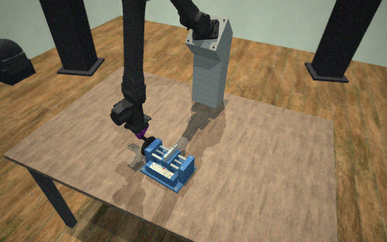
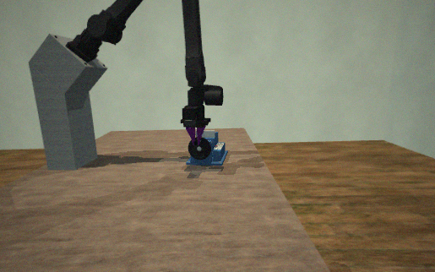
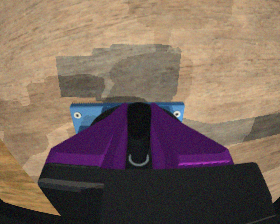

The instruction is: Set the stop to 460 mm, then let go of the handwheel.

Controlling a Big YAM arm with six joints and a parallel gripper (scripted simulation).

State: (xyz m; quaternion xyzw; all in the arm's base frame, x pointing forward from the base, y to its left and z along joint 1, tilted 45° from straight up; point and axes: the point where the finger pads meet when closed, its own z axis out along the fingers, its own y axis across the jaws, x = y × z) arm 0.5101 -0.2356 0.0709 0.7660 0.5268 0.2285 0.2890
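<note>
Now: the dark handle 10 mm to the left of my hand and 10 mm ahead of it. The rest, counted from my hand: black handwheel 30 mm to the left, 10 mm below, 10 mm ahead; stop fixture 140 mm to the left, 90 mm ahead, 20 mm below.
</note>
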